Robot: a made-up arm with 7 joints.
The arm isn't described. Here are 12 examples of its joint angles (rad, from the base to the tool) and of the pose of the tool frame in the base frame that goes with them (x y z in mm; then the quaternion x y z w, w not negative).
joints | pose
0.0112 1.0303 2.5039 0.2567 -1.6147 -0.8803 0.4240 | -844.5 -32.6 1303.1 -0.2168 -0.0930 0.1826 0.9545
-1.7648 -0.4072 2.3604 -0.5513 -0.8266 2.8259 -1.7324 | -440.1 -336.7 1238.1 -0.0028 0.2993 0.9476 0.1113
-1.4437 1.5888 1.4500 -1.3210 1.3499 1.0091 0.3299 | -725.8 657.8 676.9 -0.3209 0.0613 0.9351 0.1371
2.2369 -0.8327 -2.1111 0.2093 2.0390 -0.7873 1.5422 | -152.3 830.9 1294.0 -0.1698 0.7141 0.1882 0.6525
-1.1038 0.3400 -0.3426 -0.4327 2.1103 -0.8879 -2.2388 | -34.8 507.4 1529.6 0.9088 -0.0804 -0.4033 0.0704
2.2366 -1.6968 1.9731 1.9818 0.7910 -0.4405 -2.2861 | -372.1 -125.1 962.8 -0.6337 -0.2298 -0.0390 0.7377
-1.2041 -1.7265 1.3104 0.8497 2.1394 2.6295 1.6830 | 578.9 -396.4 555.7 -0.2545 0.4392 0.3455 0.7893
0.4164 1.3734 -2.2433 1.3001 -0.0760 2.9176 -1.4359 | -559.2 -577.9 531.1 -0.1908 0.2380 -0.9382 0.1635
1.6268 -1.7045 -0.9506 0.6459 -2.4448 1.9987 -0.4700 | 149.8 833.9 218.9 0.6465 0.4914 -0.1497 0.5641
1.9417 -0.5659 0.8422 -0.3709 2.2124 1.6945 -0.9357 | -96.0 524.2 1588.9 -0.7336 -0.4268 -0.5101 0.1396
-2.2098 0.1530 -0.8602 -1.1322 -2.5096 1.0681 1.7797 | 568.4 26.1 1257.0 0.8849 0.1829 0.0272 0.4275
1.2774 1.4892 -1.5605 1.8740 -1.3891 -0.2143 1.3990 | 583.4 -652.0 657.4 0.4212 0.6257 -0.4716 0.4569
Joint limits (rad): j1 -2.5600..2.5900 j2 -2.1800..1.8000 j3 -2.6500..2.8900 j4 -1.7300..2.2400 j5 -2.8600..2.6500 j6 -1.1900..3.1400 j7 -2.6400..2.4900
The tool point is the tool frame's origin. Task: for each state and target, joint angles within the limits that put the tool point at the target. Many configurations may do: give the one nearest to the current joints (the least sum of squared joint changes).
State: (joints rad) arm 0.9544 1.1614 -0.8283 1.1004 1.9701 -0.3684 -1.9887
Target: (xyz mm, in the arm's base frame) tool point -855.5 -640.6 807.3
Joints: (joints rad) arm 0.4782 1.8000 -0.8419 0.4381 2.1321 -0.1809 -1.9254
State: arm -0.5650 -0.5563 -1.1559 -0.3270 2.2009 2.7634 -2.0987
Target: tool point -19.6 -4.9 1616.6
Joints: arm -0.5809 -0.0700 -1.1354 -0.4803 2.1577 2.4037 -2.1420
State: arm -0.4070 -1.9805 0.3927 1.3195 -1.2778 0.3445 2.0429
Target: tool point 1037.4 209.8 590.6
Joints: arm 0.1777 -1.5137 0.4218 0.6053 -1.4440 0.5195 1.8845
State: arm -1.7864 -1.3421 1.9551 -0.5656 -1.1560 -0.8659 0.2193
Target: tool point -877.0 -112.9 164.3
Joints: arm -2.5464 -1.9852 1.8378 -0.2927 -1.2830 -0.2563 0.0792
